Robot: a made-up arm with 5 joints.
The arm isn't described. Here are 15 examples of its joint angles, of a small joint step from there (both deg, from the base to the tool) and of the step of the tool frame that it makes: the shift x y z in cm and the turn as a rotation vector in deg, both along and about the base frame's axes.
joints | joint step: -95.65 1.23 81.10 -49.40 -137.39 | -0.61 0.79 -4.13 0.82 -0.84
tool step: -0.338 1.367 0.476 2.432 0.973 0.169
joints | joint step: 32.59 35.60 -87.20 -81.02 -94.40 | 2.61 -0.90 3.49 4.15 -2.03
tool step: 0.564 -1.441 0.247 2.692 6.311 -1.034
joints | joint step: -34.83 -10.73 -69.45 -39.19 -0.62 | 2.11 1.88 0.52 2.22 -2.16
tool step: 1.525 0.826 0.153 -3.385 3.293 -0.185
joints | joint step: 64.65 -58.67 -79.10 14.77 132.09 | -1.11 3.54 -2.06 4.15 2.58
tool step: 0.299 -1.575 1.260 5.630 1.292 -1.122
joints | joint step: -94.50 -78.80 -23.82 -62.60 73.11 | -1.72 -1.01 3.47 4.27 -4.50
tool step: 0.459 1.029 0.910 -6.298 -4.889 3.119
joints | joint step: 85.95 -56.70 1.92 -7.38 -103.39 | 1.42 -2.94 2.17 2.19 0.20
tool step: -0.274 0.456 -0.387 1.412 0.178 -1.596
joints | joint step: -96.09 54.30 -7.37 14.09 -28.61 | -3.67 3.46 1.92 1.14 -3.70
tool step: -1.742 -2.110 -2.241 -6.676 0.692 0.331
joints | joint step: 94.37 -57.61 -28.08 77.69 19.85 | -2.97 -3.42 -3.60 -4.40 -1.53
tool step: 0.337 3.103 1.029 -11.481 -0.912 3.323
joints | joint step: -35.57 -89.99 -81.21 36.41 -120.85 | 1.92 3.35 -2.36 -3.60 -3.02
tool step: -0.622 0.836 0.712 -0.309 -3.383 0.175
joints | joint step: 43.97 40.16 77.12 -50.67 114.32 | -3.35 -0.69 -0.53 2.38 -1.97
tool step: 0.473 0.327 -0.110 1.345 0.344 1.534
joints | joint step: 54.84 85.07 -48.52 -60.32 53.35 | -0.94 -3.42 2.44 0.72 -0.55
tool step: 0.667 0.164 0.996 0.082 -0.560 1.163
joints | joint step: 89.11 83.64 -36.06 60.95 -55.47 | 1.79 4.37 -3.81 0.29 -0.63
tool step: -0.819 0.406 -0.976 0.850 0.205 -2.386
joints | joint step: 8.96 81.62 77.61 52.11 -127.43 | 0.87 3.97 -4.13 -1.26 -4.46
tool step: -0.176 0.149 -1.036 -4.018 -0.774 1.403
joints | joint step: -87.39 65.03 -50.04 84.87 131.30 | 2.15 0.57 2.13 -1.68 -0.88
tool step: 1.189 -0.418 -0.926 -1.028 -0.093 -3.016
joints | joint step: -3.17 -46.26 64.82 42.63 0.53 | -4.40 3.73 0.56 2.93 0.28
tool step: -0.822 1.409 -1.351 -0.795 7.179 4.648
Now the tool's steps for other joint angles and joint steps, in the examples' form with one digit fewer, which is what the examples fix.
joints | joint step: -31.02 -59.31 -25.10 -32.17 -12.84 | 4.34 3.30 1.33 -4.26 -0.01
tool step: 1.55 1.33 0.35 -0.18 0.32 -4.33
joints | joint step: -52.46 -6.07 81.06 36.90 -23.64 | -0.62 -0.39 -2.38 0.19 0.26
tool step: 0.59 0.94 0.16 2.11 -1.49 0.86
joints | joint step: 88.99 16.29 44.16 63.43 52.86 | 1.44 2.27 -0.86 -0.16 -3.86
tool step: -0.39 0.14 -0.38 1.24 2.19 -4.62
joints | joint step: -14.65 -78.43 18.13 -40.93 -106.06 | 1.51 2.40 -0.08 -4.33 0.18
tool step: 0.58 0.12 0.03 0.52 -1.94 -1.69
